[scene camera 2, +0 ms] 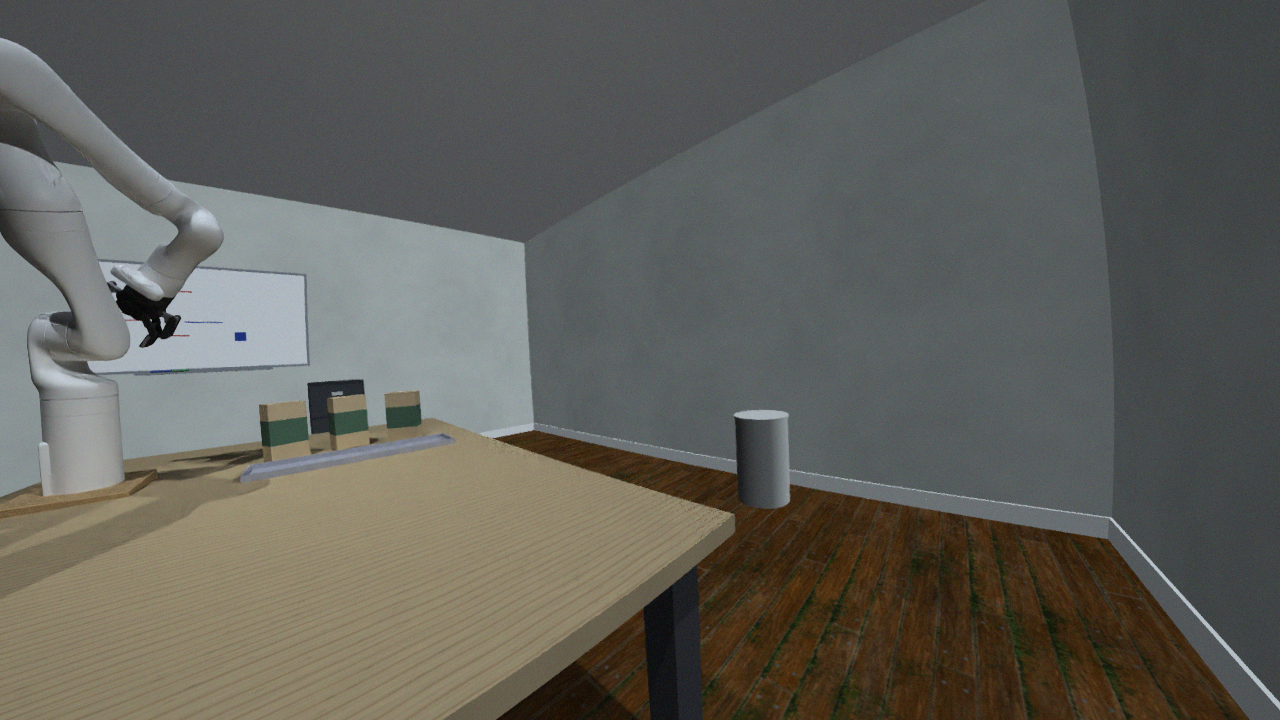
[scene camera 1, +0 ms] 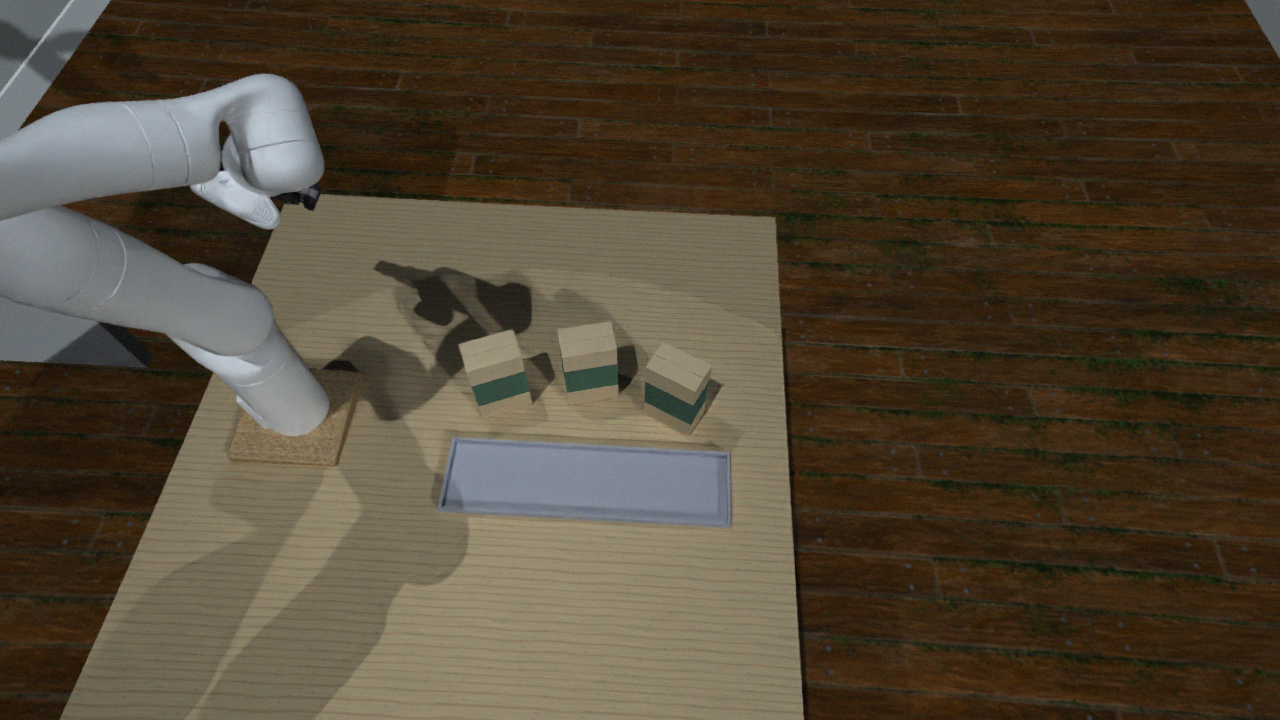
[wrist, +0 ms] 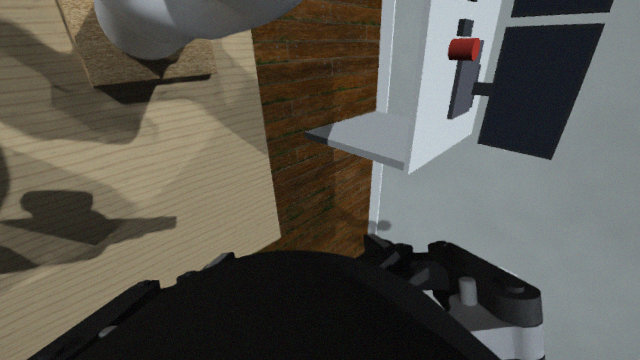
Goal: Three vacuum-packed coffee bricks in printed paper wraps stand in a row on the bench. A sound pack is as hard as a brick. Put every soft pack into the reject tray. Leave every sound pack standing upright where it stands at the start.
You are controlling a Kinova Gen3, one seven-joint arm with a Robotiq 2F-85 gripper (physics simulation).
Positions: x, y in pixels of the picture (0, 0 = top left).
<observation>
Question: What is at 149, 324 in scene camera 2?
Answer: The gripper.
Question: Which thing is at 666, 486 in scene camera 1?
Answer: A grey reject tray.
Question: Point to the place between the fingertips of the gripper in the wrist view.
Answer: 301, 258
</observation>
